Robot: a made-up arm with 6 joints. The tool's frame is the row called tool. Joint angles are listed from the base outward. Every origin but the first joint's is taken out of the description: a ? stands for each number. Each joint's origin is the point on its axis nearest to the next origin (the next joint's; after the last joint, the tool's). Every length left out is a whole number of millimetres.
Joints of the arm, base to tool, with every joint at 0 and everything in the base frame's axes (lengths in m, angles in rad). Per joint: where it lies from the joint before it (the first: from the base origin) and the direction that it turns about. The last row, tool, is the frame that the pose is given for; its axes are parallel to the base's.
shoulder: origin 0 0 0.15 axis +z
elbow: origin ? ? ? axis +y
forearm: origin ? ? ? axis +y
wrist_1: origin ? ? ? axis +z
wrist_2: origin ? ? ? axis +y
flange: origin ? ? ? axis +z
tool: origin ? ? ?
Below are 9 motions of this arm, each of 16 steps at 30 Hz.
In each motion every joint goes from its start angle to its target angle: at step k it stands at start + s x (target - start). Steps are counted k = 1, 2, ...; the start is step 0. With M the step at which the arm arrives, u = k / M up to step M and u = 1 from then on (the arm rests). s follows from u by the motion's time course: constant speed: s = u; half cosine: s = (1 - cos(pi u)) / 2; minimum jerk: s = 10 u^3 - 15 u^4 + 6 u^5.
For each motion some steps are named. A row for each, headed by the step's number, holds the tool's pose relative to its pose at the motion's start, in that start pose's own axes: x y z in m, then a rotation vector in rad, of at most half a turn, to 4 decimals.
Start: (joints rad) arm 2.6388 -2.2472 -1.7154 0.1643 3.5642 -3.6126
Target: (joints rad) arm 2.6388 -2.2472 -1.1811 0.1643 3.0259 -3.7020
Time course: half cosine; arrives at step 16
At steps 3, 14, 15, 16:
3: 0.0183 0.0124 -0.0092 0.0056 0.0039 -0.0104
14: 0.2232 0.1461 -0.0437 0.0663 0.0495 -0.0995
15: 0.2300 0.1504 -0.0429 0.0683 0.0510 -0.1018
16: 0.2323 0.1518 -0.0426 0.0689 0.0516 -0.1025

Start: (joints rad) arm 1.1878 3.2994 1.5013 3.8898 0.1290 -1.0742
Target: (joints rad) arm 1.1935 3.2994 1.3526 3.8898 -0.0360 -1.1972
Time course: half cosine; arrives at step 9
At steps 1, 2, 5, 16:
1: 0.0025 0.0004 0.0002 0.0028 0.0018 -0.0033
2: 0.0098 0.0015 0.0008 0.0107 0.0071 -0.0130
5: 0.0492 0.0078 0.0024 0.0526 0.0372 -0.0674
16: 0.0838 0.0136 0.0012 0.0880 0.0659 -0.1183

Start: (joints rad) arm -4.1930 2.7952 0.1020 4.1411 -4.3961 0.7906
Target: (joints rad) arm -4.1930 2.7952 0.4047 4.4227 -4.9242 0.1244
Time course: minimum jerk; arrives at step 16
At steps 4, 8, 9, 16:
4: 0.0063 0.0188 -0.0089 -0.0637 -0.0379 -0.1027
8: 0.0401 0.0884 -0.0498 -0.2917 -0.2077 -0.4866
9: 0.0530 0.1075 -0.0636 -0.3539 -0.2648 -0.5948
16: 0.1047 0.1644 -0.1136 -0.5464 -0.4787 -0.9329

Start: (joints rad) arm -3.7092 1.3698 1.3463 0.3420 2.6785 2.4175
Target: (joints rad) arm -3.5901 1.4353 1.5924 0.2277 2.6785 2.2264
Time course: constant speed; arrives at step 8
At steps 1, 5, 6, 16:
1: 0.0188 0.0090 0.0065 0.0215 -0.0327 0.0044
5: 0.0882 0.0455 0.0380 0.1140 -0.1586 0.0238
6: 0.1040 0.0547 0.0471 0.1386 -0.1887 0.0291
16: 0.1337 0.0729 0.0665 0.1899 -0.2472 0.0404

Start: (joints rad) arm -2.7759 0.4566 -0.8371 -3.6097 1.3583 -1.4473
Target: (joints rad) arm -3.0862 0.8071 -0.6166 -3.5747 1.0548 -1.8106
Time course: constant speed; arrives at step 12
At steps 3, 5, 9, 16:
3: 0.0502 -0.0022 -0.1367 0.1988 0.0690 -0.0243
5: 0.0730 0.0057 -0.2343 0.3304 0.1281 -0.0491
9: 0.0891 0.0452 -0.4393 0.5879 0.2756 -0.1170
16: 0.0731 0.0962 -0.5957 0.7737 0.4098 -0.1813

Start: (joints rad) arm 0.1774 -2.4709 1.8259 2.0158 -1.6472 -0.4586
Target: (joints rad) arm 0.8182 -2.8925 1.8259 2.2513 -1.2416 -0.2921
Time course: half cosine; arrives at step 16
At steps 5, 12, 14, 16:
5: -0.0745 0.0139 0.0973 0.1282 0.1171 0.1564
12: -0.2884 -0.0443 0.3407 0.4197 0.3504 0.7046
14: -0.3247 -0.0667 0.3740 0.4558 0.3740 0.8111
16: -0.3374 -0.0753 0.3850 0.4673 0.3810 0.8491

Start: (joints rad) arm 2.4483 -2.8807 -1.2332 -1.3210 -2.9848 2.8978
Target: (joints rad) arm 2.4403 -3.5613 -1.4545 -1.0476 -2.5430 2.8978
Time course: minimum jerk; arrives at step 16
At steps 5, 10, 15, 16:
5: -0.0732 0.0830 -0.0837 0.1485 -0.0007 -0.0794
10: -0.3005 0.3928 -0.2320 0.5319 0.0390 -0.3747
15: -0.4073 0.5656 -0.2406 0.6820 0.0872 -0.5439
16: -0.4081 0.5670 -0.2405 0.6831 0.0877 -0.5453

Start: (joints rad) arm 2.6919 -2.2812 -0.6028 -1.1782 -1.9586 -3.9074
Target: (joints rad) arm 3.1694 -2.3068 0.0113 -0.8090 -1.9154 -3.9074
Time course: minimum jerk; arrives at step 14
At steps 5, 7, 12, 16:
5: 0.0391 0.0017 -0.1103 0.0567 -0.0933 0.1143
7: 0.0770 0.0248 -0.2285 0.1350 -0.2046 0.2134
12: 0.1365 0.1305 -0.4500 0.3306 -0.4452 0.3367
16: 0.1389 0.1378 -0.4604 0.3416 -0.4577 0.3404

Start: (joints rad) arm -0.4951 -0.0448 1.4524 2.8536 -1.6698 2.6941
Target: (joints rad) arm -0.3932 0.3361 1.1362 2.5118 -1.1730 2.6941
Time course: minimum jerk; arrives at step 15
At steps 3, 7, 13, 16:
3: -0.0210 -0.0091 0.0014 0.0291 -0.0159 -0.0051
7: -0.1617 -0.0598 0.0142 0.2179 -0.1242 -0.0528
13: -0.3682 -0.0992 0.0436 0.4773 -0.2912 -0.1641
16: -0.3755 -0.0998 0.0449 0.4861 -0.2974 -0.1689

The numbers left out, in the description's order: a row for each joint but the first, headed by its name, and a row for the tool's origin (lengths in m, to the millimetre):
elbow: 0 0.047 0
forearm: 0 0 0.839
wrist_1: 0 0 0.532
wrist_2: 0 0 0
flange: 0 0 0.169
tool: 0 0 0

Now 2 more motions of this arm.
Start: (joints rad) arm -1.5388 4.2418 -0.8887 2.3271 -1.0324 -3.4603
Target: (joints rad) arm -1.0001 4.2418 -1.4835 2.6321 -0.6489 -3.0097
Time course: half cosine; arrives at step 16
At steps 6, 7, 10, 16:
6: 0.0406 -0.1807 0.0093 0.1931 -0.1948 0.2150
7: 0.0519 -0.2333 0.0013 0.2469 -0.2658 0.2700
10: 0.0840 -0.3811 -0.0521 0.3894 -0.5160 0.4054
16: 0.1145 -0.5057 -0.1498 0.4882 -0.8270 0.4876

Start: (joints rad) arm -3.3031 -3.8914 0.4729 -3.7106 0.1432 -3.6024
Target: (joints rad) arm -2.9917 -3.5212 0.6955 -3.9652 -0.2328 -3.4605
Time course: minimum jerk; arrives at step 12
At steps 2, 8, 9, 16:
2: 0.0082 0.0274 0.0025 -0.0277 0.0191 -0.0126
8: 0.2835 0.5202 -0.0793 -0.5306 0.4779 -0.3456
9: 0.3340 0.5705 -0.1088 -0.5871 0.5489 -0.4019
16: 0.3850 0.6140 -0.1409 -0.6385 0.6191 -0.4589

